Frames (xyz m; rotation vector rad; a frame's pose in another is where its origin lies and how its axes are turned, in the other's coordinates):
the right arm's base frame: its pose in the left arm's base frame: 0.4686 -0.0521 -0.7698 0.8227 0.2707 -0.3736
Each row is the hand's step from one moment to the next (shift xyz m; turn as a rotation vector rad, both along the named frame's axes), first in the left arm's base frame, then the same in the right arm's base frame.
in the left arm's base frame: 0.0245 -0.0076 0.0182 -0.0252 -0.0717 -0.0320
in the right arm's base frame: 0.0169 0.0177 0.0198 0.0049 -0.0763 0.0309
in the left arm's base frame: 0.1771 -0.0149 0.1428 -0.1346 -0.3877 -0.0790
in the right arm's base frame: 0.1093 0.1599 0.1202 -0.0074 -0.3500 0.2283
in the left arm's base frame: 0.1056 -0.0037 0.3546 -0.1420 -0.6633 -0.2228
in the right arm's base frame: -0.0370 0.2762 0.2434 0.0997 -0.6191 0.3414
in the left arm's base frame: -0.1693 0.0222 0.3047 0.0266 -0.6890 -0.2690
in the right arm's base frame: -0.2716 0.1428 0.1667 0.2745 -0.5940 0.3458
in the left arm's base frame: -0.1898 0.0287 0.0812 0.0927 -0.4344 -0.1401
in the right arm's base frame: -0.2077 -0.0091 0.0143 0.2305 -0.3229 0.2441
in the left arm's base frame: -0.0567 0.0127 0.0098 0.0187 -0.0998 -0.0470
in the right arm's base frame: -0.0575 -0.0097 -0.0083 0.0562 -0.0850 0.0462
